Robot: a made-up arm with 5 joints.
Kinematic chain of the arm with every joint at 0, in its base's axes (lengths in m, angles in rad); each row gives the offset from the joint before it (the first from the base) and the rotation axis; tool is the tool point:
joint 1: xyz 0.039 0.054 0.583 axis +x
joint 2: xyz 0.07 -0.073 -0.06 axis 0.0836 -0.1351 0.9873
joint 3: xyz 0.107 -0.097 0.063 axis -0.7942 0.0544 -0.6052
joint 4: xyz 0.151 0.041 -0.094 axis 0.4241 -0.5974 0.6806
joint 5: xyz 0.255 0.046 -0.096 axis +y
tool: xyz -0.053 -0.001 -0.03
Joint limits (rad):
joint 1: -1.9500..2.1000
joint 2: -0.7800..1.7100
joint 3: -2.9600..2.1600
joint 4: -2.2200..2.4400
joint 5: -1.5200..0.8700
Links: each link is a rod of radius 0.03 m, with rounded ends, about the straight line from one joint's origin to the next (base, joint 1, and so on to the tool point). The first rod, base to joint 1, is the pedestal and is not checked.
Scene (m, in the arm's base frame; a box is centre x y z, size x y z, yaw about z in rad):
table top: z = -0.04
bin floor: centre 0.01 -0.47 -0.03 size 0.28 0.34 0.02 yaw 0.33
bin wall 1: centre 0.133 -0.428 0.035 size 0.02 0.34 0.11 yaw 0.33
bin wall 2: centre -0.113 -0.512 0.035 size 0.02 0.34 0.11 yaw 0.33
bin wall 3: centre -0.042 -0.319 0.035 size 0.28 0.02 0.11 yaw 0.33
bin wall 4: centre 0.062 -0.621 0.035 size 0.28 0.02 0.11 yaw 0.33
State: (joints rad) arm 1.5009 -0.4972 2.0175 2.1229 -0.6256
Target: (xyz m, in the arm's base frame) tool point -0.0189 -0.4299 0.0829
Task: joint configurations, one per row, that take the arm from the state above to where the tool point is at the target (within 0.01 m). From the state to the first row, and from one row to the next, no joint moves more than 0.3 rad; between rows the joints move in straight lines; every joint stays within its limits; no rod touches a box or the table.
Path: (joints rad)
1: 1.2304 -0.4931 1.9219 1.8785 -0.8492
2: 0.9598 -0.4889 1.8264 1.6342 -1.0728
3: 0.6893 -0.4848 1.7308 1.3898 -1.2964
4: 0.4187 -0.4806 1.6353 1.1455 -1.5200
5: 0.5608 -0.4569 1.7402 0.8487 -1.4519
6: 0.7029 -0.4331 1.8452 0.5519 -1.3837
7: 0.8450 -0.4093 1.9501 0.2551 -1.3156
8: 0.9871 -0.3855 2.0551 -0.0417 -1.2475
9: 1.1292 -0.3618 2.1600 -0.3385 -1.1793
10: 1.0123 -0.5709 1.9244 -0.0442 -1.3497
11: 0.8955 -0.7800 1.6887 0.2502 -1.5200

